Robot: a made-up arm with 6 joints.
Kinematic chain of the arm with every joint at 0, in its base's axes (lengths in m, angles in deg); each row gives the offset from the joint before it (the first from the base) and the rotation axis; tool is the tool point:
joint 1: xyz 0 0 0.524 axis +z
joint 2: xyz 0.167 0 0 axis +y
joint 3: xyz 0 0 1.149 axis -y
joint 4: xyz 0 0 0.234 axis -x
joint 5: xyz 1.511 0 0 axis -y
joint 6: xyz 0.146 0 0 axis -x
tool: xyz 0 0 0
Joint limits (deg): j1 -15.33..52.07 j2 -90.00..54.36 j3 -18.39..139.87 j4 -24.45..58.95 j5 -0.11..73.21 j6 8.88..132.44
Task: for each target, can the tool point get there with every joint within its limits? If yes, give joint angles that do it. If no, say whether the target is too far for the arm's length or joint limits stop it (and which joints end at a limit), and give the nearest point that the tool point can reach.
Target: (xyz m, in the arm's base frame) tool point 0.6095 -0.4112 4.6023
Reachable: no: too far | nearest point 0.5083 -0.1526 3.3238 | short by 1.308 m
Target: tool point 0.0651 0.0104 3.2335
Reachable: yes | joints 14.11 17.54 114.38 -17.54 7.52 36.82
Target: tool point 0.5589 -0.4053 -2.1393
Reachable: no: joint limits stop it (at a limit: joint 1, joint 2, joint 3, joint 5) | nearest point 1.7508 -0.4800 -0.3196 | short by 2.177 m
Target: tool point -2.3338 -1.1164 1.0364
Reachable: yes | joints 25.93 -71.79 92.86 15.79 24.50 50.00
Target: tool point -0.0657 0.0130 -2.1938
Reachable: no: joint limits stop it (at a limit: joint 2, joint 3, joint 5) | nearest point -1.6650 0.3295 -0.9044 | short by 2.079 m
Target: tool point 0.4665 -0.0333 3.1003
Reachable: yes | joints -6.79 -21.65 33.67 37.51 14.39 87.62
